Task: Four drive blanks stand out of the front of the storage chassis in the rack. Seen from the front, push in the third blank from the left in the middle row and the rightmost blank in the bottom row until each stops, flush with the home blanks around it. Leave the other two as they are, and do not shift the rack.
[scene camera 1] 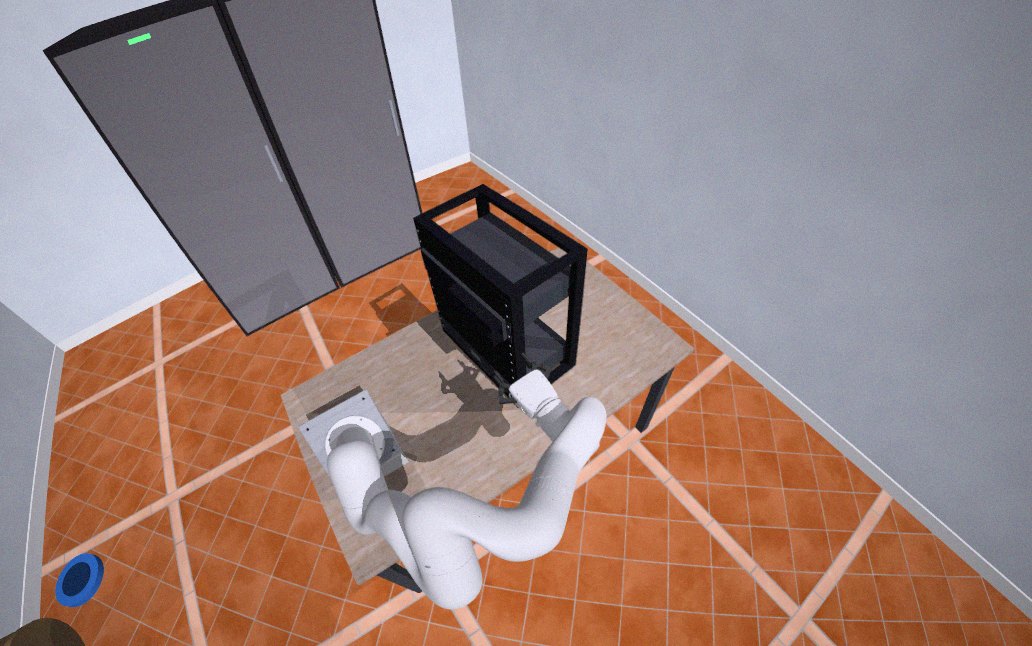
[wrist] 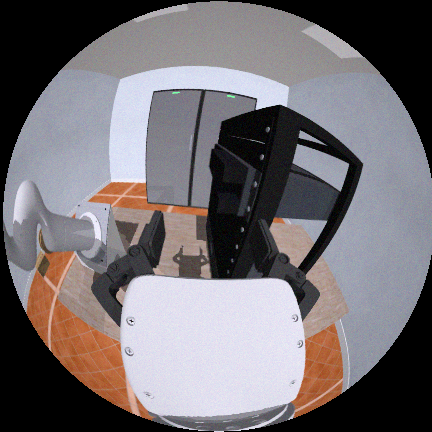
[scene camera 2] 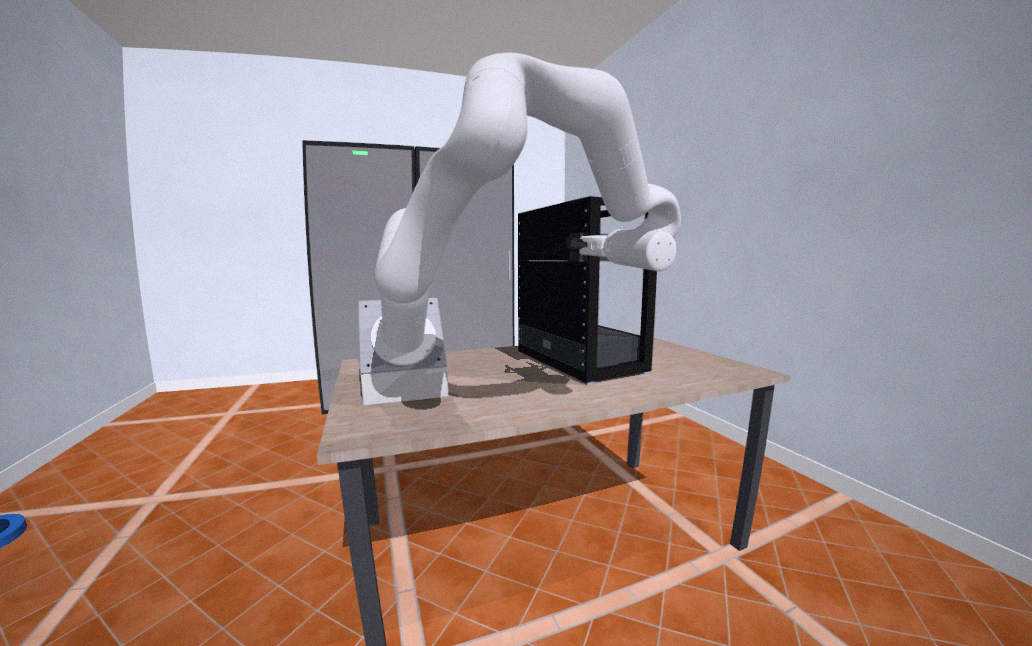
Note:
In view: the gripper (scene camera 1: 508, 364) and a black rack (scene camera 1: 490, 282).
The black rack is seen too in the wrist view (wrist: 250, 179) and in scene camera 2 (scene camera 2: 558, 288). The gripper also shows in the wrist view (wrist: 208, 226).

